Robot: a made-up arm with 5 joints.
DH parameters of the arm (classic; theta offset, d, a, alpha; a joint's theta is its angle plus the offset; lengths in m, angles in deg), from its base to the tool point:
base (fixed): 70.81 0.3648 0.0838 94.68
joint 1: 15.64 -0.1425 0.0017 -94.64
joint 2: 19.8 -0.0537 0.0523 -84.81
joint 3: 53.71 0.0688 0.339 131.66
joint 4: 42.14 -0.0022 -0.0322 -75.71
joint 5: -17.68 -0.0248 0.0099 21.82
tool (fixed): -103.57 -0.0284 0 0
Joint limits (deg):
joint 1: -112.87..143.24
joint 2: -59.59..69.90
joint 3: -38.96..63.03
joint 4: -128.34..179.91
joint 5: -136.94..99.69
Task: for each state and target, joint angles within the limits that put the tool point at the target. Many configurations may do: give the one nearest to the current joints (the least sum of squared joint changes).
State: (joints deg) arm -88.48 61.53 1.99 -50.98 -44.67
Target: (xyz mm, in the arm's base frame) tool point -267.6 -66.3 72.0
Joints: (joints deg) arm -46.05 57.31 23.64 -32.39 -44.19
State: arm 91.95 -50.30 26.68 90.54 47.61
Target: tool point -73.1 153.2 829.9
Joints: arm 137.46 -59.40 29.28 117.11 36.47
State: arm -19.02 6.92 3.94 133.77 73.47
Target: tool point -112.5 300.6 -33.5
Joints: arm -34.76 -40.59 4.87 159.68 65.00
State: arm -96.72 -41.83 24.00 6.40 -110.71
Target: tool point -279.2 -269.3 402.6
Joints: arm -110.75 -36.36 40.74 30.10 -106.61
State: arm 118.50 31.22 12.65 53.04 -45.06
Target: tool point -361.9 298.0 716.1
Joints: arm 126.01 38.52 -23.19 28.58 -45.22
